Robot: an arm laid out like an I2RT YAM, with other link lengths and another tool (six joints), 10 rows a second.
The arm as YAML. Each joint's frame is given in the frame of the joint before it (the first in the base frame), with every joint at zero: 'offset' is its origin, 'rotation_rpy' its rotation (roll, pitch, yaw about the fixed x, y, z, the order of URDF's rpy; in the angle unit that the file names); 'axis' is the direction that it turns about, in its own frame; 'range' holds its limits. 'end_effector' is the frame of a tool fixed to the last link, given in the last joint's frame.
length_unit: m
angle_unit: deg
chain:
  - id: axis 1
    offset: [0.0, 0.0, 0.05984]
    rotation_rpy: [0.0, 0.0, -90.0]
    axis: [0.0, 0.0, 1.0]
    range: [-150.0, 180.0]
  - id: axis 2
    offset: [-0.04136, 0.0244, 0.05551]
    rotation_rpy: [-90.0, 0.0, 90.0]
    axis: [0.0, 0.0, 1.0]
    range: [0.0, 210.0]
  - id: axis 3
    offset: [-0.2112, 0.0, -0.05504]
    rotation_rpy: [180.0, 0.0, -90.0]
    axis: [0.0, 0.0, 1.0]
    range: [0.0, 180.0]
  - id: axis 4
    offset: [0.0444, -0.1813, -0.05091]
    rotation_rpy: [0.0, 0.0, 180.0]
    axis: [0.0, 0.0, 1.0]
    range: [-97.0, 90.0]
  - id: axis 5
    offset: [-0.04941, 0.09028, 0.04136]
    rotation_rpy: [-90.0, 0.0, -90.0]
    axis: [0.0, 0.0, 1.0]
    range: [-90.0, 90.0]
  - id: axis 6
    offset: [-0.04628, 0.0, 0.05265]
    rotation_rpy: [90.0, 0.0, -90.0]
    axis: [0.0, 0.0, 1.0]
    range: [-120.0, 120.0]
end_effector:
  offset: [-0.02, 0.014, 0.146]
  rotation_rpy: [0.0, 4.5, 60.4]
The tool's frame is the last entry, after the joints.
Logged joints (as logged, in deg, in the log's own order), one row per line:
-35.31, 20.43, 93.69, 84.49, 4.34, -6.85
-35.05, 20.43, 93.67, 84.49, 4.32, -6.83
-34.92, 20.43, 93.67, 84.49, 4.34, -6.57
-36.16, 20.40, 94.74, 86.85, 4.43, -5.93
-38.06, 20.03, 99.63, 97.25, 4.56, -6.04
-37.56, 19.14, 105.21, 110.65, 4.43, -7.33
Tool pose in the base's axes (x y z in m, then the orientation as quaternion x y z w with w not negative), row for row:
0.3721, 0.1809, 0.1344, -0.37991, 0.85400, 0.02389, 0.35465
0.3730, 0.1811, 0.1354, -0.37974, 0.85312, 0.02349, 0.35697
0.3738, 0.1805, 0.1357, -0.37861, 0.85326, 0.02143, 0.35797
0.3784, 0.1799, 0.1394, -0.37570, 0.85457, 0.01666, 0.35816
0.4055, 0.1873, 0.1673, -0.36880, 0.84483, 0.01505, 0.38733
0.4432, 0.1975, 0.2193, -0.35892, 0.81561, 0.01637, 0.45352
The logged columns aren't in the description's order. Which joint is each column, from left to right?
Columns, left to right: axis 4, axis 1, axis 2, axis 3, axis 6, axis 5.
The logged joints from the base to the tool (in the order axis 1, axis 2, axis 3, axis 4, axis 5, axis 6), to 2 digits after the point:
20.43, 93.69, 84.49, -35.31, -6.85, 4.34
20.43, 93.67, 84.49, -35.05, -6.83, 4.32
20.43, 93.67, 84.49, -34.92, -6.57, 4.34
20.40, 94.74, 86.85, -36.16, -5.93, 4.43
20.03, 99.63, 97.25, -38.06, -6.04, 4.56
19.14, 105.21, 110.65, -37.56, -7.33, 4.43

